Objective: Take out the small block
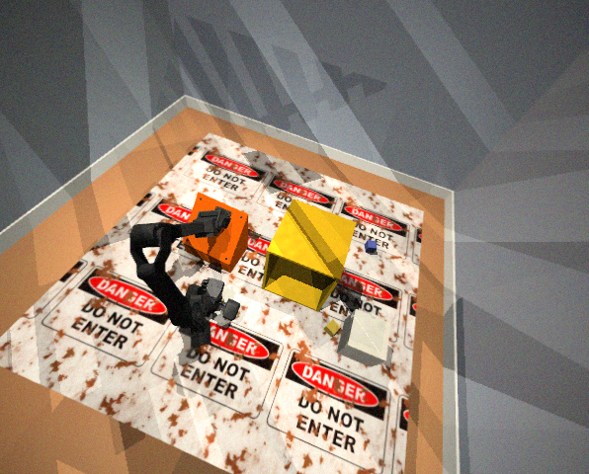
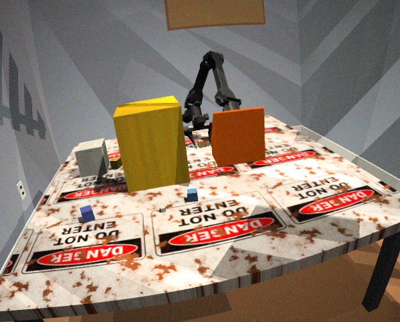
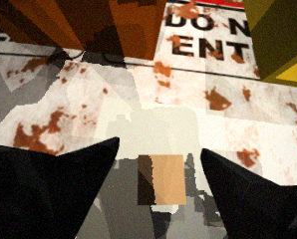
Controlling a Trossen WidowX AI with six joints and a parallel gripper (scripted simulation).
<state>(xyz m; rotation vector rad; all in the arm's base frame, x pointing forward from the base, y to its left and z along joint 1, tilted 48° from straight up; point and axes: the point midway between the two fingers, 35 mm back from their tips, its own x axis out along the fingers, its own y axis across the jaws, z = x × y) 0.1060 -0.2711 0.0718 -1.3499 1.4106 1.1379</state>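
Now: the small brown block 2 cm to the right of my gripper tip. The rest, counted from my gripper tip: small yellow block: 43 cm ahead, 7 cm to the left; pale grey patch: 2 cm to the right, 2 cm below; light blue block: 48 cm to the left, 12 cm ahead.
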